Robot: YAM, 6 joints.
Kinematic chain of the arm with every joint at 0, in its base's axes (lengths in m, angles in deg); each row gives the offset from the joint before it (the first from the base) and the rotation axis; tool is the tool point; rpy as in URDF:
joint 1: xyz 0 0 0.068 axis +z
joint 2: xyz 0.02 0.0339 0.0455 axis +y
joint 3: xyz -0.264 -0.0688 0 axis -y
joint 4: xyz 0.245 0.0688 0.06 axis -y
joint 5: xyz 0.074 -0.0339 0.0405 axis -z
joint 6: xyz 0.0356 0 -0.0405 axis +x
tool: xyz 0 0 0 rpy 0 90 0
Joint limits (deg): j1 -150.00..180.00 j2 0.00..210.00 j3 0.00..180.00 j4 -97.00..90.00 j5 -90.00..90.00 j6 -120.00..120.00
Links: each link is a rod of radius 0.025 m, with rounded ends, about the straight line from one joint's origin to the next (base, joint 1, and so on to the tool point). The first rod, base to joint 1, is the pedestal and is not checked.
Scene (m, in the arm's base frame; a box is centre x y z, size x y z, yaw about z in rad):
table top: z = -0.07
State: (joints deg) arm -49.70 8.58 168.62 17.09 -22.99 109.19
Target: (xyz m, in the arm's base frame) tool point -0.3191 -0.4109 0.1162
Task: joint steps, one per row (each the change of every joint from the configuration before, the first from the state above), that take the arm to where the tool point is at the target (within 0.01 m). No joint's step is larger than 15 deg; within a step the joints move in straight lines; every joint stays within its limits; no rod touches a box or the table.
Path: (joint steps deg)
1: 14.73 1.40 1.63 10.08 0.60 0.00
2: 14.74 1.40 1.62 10.07 0.59 0.00
3: 14.73 1.39 1.63 10.08 0.60 0.00
4: 14.73 1.40 1.62 10.07 0.60 0.00
5: 14.74 1.40 1.63 10.08 0.60 0.00
6: 14.73 1.40 1.62 10.07 0.59 0.00
7: 14.73 1.39 1.63 10.08 0.60 0.00

